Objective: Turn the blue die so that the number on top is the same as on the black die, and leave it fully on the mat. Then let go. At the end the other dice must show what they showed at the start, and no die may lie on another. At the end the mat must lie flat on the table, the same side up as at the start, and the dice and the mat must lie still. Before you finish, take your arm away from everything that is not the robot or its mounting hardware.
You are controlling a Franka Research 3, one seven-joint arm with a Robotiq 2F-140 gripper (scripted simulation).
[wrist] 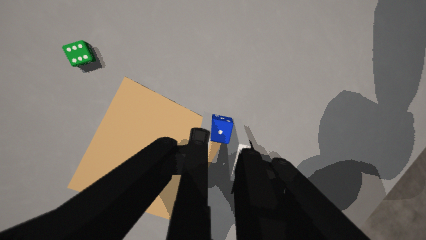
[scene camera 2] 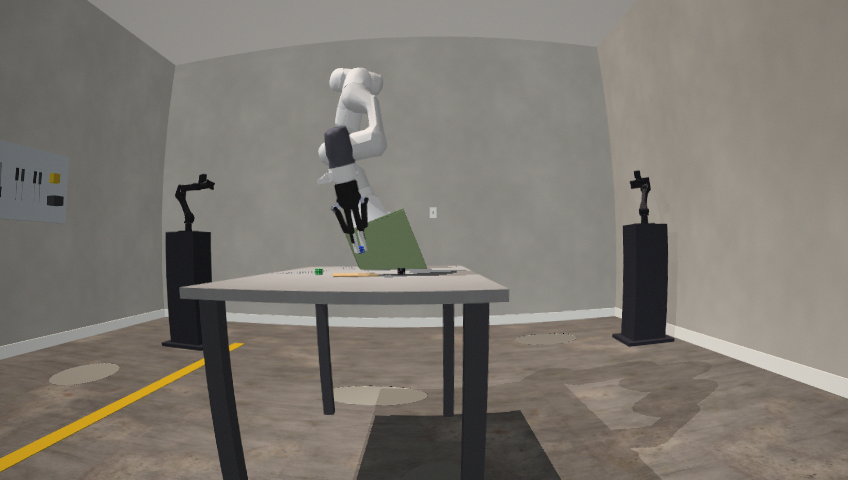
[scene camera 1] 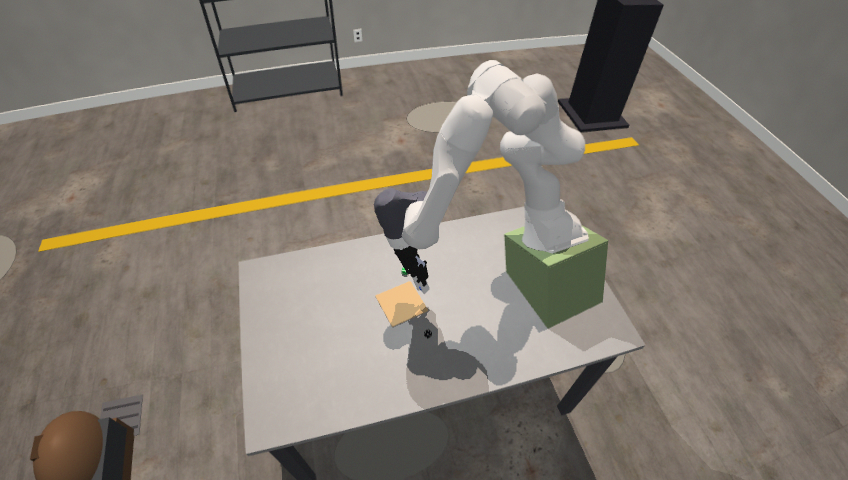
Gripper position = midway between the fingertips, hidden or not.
Observation:
In view: my gripper (scene camera 2: 360,251) and a mat (scene camera 1: 401,303).
The mat shows as well in the wrist view (wrist: 137,116). My gripper shows as well in the wrist view (wrist: 219,129) and in scene camera 1 (scene camera 1: 423,289).

